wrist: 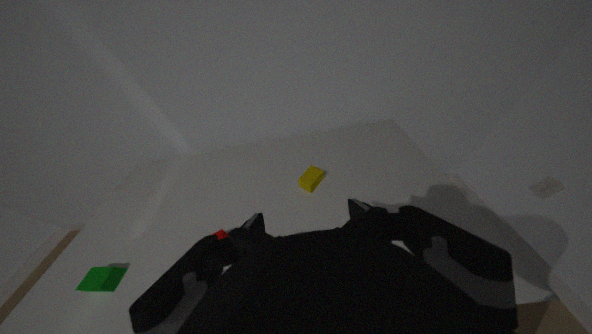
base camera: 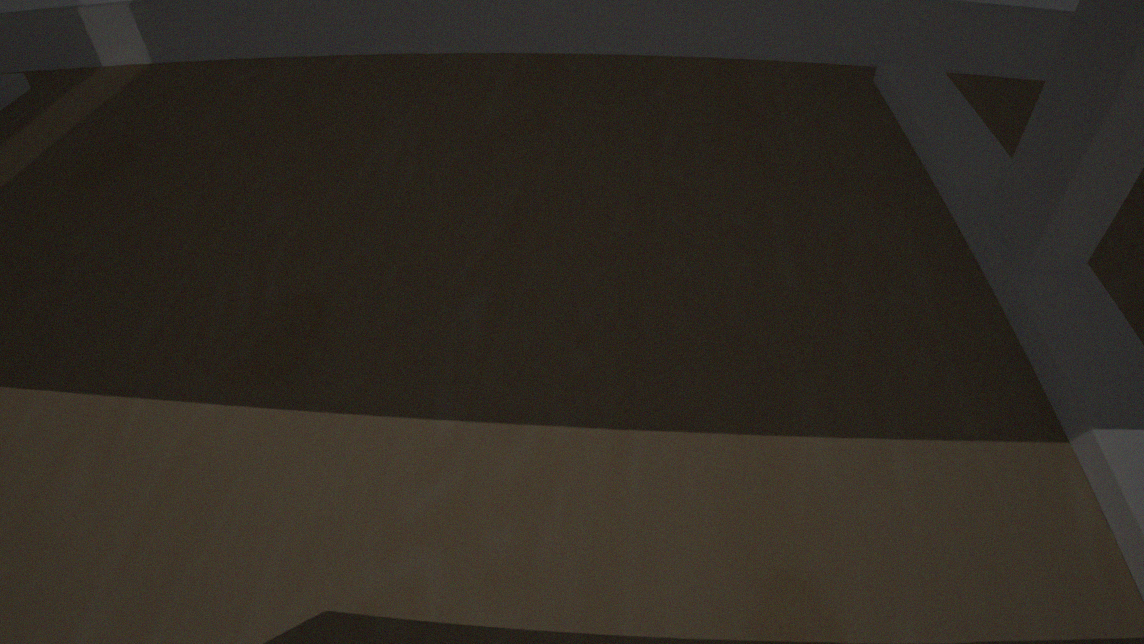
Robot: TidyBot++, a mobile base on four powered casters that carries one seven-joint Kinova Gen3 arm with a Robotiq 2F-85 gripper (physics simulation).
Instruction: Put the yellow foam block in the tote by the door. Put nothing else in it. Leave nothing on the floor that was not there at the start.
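Frame: origin at the arm's base, x right, y ahead, z up, level; centimetres.
Seen in the pictures: gripper, fingertip midpoint: (wrist: 306, 215).
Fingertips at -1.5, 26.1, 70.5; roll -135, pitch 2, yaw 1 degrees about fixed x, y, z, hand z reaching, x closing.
Observation:
Pixels of each thing's top centre, then the offset from my fingertips to it, as dx, dy, dz. Level surfaces: height alone.
- yellow foam block, middle of its top: (wrist: 310, 175) +1.9, +32.7, -33.6
- white table top, its level: dz -38.1
- green block, middle of its top: (wrist: 95, 278) -70.1, +5.8, -33.6
- red block, middle of its top: (wrist: 209, 244) -33.8, +11.3, -33.6
- brown floor, its level: dz -110.1
The yellow foam block (wrist: 311, 179) lies on the white table top (wrist: 250, 175) in the wrist view, a little above the image centre line of the fingers and toward the table's far part. My gripper (wrist: 306, 215) is open, with nothing between its fingertips. It is above the table, and the yellow block shows beyond the fingertips, apart from them. The tote and the door do not show in either view.
A green block (wrist: 101, 279) lies on the table at the lower left. A red block (wrist: 220, 234) is mostly hidden behind the left finger. Walls rise behind the table. In the base camera view, grey table legs (base camera: 984, 208) stand on the brown floor (base camera: 520, 512) at the right.

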